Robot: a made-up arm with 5 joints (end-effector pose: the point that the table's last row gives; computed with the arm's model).
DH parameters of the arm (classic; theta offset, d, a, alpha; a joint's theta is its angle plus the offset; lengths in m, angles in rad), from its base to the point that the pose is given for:
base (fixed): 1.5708 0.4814 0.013 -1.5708
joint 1: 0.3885 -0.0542 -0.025 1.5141
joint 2: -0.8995 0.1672 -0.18 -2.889
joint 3: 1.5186 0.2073 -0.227 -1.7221
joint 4: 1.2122 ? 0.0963 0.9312
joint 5: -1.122 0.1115 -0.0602 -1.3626
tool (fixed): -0.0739 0.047 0 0
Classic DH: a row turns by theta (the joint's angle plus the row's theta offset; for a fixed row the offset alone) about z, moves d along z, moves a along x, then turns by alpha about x.
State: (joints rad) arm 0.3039 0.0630 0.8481 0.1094 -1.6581
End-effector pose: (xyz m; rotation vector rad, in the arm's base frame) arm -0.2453 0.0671 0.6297 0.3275 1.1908 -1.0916
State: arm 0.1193 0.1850 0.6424 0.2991 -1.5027
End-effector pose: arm -0.2601 0.0175 0.6858 0.0166 1.1884 -0.7891
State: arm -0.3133 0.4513 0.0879 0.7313 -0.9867
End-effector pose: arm -0.3050 -0.2312 0.7105 -0.2261 0.5218 0.2744
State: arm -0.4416 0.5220 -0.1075 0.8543 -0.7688
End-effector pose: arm -0.2958 -0.3387 0.6613 -0.1166 0.1429 0.6118
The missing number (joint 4, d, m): 0.1258
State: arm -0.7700 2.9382 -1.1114 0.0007 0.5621
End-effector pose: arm 0.3662 0.2619 0.6073 -0.2681 -0.7303 -2.2804
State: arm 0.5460 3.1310 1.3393 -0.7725 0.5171
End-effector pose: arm 0.3420 -0.0498 0.6910 -0.4105 1.0796 0.8027
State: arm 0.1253 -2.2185 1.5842 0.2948 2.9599
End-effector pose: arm 0.2093 0.1251 0.5169 2.8882 -0.5595 0.5684
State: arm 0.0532 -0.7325 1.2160 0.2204 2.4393
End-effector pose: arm -0.0868 0.2144 0.4368 -2.1975 -1.8992 -0.2895
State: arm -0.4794 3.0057 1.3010 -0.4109 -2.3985
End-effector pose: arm 0.3138 -0.0797 0.5150 -1.9102 2.1134 0.4740
